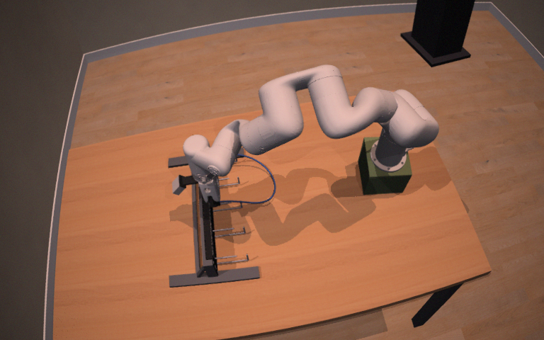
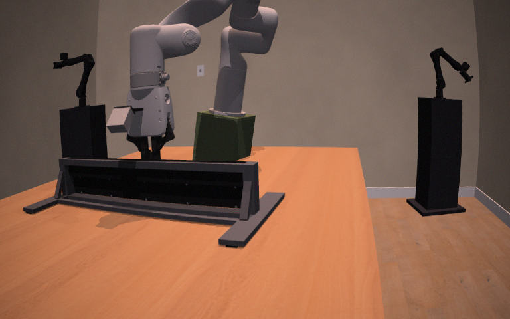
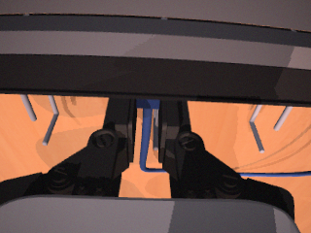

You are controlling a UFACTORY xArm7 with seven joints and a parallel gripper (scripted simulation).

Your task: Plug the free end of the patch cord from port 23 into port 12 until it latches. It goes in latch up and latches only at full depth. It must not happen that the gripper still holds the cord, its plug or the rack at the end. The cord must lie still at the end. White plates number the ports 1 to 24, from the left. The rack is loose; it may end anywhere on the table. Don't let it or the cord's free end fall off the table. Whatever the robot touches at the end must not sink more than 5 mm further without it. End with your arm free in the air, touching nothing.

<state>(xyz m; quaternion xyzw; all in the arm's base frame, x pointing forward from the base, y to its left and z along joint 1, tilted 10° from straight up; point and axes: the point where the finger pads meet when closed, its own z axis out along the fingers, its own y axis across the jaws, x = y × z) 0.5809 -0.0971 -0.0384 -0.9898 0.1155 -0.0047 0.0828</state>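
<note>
The cord plug is 20 mm below my hand and 20 mm ahead of it.
</note>
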